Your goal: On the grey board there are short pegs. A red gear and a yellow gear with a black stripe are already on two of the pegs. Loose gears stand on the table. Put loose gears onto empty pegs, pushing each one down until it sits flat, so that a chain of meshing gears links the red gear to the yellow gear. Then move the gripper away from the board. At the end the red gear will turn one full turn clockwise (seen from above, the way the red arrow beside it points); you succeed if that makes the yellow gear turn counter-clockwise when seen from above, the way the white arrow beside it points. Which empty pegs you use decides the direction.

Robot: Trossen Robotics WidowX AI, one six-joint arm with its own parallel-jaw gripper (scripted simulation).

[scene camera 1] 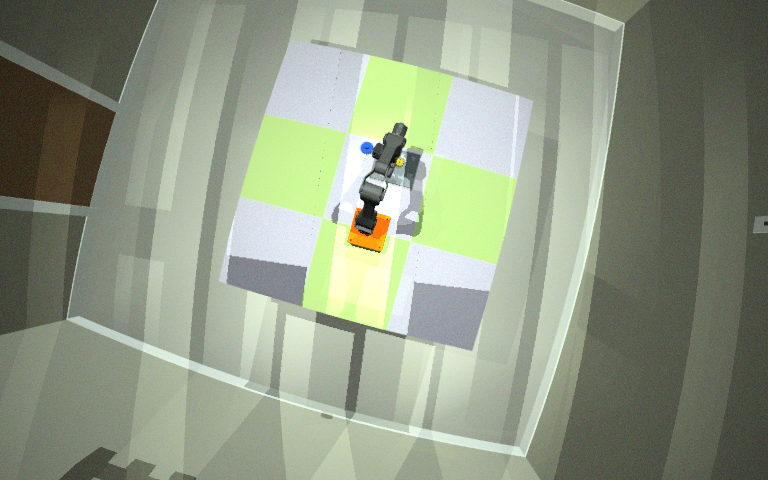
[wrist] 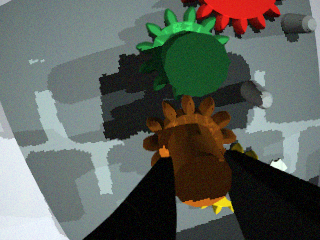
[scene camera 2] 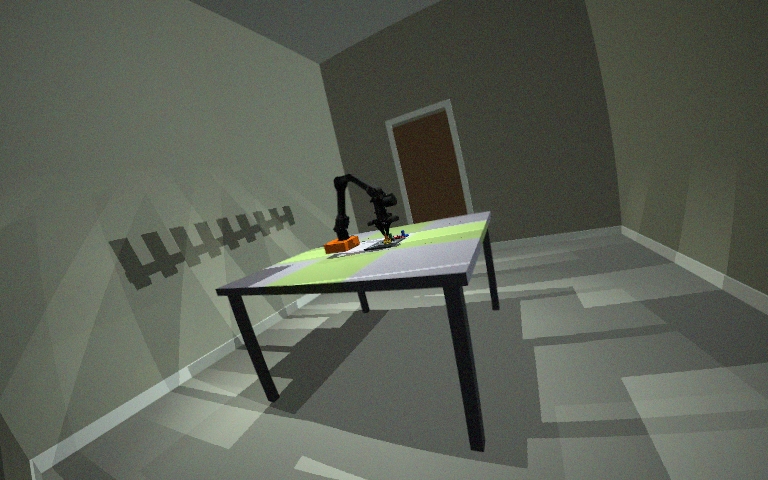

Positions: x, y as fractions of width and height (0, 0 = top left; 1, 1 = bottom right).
Scene:
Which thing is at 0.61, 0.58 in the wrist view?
An orange gear.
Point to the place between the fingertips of the gripper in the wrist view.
0.62, 0.69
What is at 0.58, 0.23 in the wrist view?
A green gear.

